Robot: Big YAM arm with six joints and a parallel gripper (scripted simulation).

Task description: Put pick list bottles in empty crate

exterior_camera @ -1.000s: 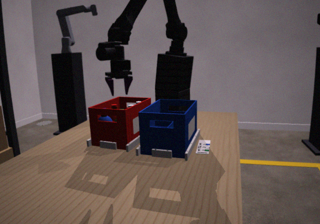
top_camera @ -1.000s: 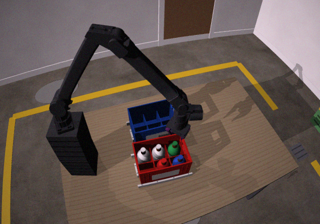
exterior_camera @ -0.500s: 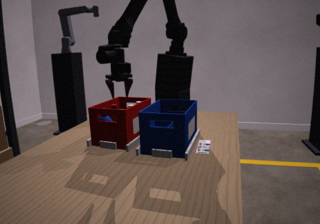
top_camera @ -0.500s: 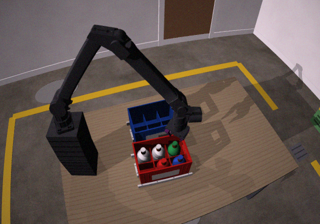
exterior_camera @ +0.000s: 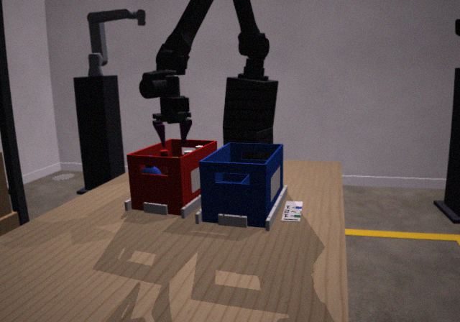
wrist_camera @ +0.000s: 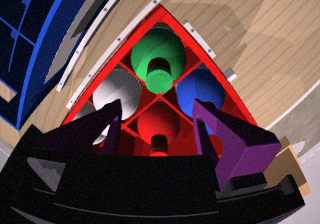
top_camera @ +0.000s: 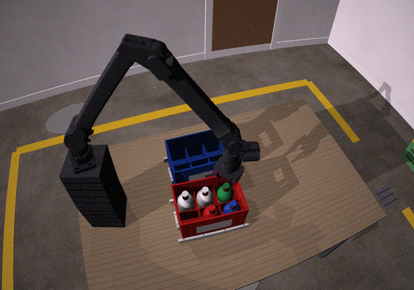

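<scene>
The green bottle is 12 cm below my hand. The rest, counted from my hand: blue bottle 12 cm below, 9 cm to the right, 1 cm behind; then red crate 12 cm below, 9 cm behind, 3 cm to the right; then red bottle 12 cm below, 9 cm behind, 7 cm to the right.
</scene>
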